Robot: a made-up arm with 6 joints. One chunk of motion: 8 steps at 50 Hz.
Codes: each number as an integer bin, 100 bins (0 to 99) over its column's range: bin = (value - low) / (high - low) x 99, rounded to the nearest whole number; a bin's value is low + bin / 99 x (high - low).
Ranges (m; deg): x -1.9..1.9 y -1.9..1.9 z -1.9..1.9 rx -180..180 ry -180..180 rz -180..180
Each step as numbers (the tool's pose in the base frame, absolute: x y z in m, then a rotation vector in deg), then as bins.
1 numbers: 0.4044 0.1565 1.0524 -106.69 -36.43 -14.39
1 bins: 60 54 77 20 39 46
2 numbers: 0.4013 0.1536 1.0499 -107.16 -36.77 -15.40
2 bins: 60 54 77 20 39 45
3 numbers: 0.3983 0.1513 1.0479 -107.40 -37.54 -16.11
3 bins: 60 53 77 20 39 45
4 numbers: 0.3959 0.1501 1.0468 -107.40 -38.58 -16.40
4 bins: 60 53 77 20 39 45
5 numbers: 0.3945 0.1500 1.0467 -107.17 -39.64 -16.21
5 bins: 60 53 77 20 39 45
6 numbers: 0.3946 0.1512 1.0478 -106.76 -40.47 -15.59
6 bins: 60 53 77 20 38 45
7 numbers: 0.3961 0.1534 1.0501 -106.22 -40.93 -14.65
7 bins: 60 53 77 20 38 45
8 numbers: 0.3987 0.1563 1.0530 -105.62 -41.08 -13.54
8 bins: 60 54 77 20 38 46
